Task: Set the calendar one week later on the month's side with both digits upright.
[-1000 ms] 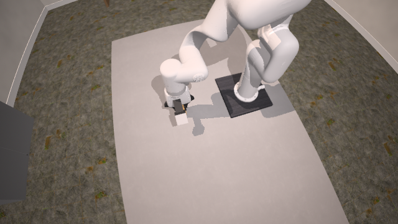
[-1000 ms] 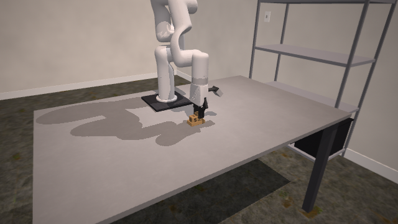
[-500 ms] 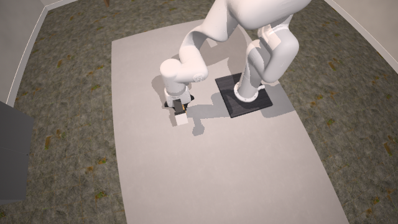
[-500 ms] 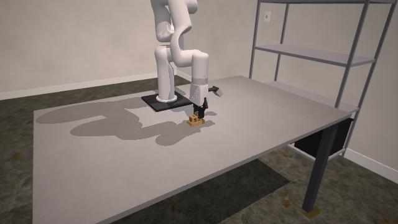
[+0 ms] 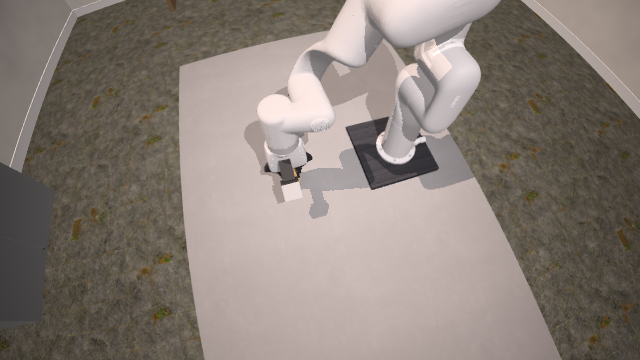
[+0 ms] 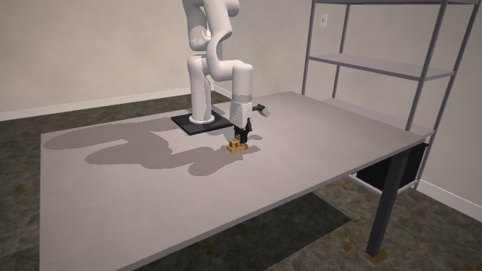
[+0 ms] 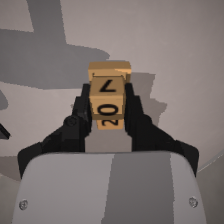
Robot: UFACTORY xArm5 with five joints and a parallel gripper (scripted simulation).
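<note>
The wooden calendar tray is 40 mm below my hand and 20 mm to the right of it.
</note>
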